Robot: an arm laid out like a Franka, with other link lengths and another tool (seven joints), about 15 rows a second.
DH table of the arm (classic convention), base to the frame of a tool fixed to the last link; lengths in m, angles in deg. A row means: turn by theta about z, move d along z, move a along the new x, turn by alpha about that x. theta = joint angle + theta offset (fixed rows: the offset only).
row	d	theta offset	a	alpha
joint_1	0.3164	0	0	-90
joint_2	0	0	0	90
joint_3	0.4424	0	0.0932	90
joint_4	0	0	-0.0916	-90
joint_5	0.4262	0	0	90
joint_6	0	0	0.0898	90
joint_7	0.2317	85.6	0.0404	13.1
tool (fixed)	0.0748	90	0	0
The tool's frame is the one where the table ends.
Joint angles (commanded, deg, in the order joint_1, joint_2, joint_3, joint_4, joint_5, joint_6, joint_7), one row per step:
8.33 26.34 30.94 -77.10 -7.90 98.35 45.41
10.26 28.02 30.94 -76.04 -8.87 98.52 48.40
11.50 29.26 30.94 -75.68 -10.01 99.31 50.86
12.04 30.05 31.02 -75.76 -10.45 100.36 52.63
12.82 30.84 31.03 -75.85 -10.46 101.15 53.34
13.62 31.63 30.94 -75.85 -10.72 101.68 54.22
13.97 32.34 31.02 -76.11 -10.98 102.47 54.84
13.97 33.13 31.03 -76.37 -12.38 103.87 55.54
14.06 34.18 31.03 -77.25 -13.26 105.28 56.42
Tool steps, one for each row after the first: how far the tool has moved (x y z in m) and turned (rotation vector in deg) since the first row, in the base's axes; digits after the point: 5 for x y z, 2 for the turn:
-0.00392 0.02032 -0.01161 -0.51 0.26 -1.14
-0.00430 0.03326 -0.02311 -1.05 -0.02 -2.30
-0.00408 0.04193 -0.03241 -0.98 -0.17 -3.44
-0.00730 0.05362 -0.04246 -0.74 0.12 -3.39
-0.01012 0.06283 -0.05227 -0.87 0.36 -3.54
-0.01110 0.06902 -0.06257 -0.86 0.53 -3.67
-0.00275 0.06878 -0.07321 -1.21 -0.46 -4.07
-0.00100 0.07019 -0.09261 -1.70 -0.39 -4.47

